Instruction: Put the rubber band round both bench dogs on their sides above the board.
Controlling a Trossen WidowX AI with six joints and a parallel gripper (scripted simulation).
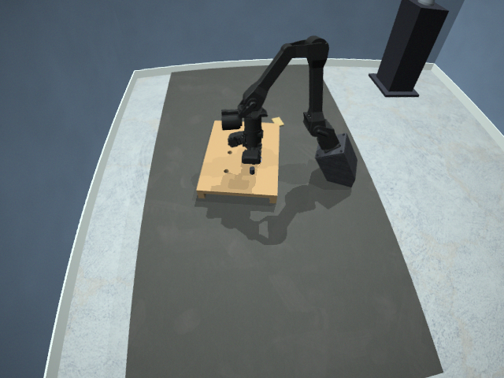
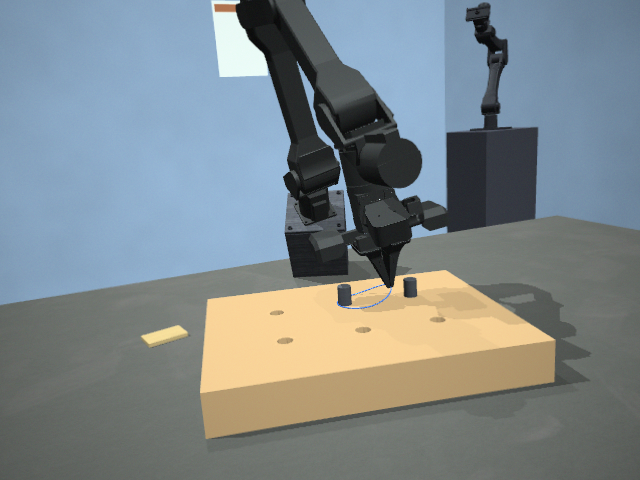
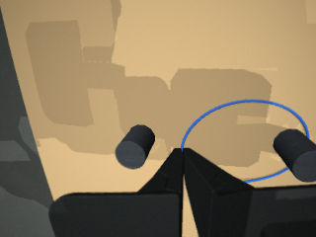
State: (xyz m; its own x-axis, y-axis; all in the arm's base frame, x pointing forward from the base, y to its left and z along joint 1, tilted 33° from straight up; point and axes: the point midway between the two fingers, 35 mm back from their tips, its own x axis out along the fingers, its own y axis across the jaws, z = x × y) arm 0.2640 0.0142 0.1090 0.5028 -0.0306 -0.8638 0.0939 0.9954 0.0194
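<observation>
The tan wooden board is 70 mm to the right of my hand, 70 mm below it and 40 mm ahead of it. The rest, counted from my hand: small tan block (290 mm to the right, 150 mm behind, 100 mm below).
</observation>
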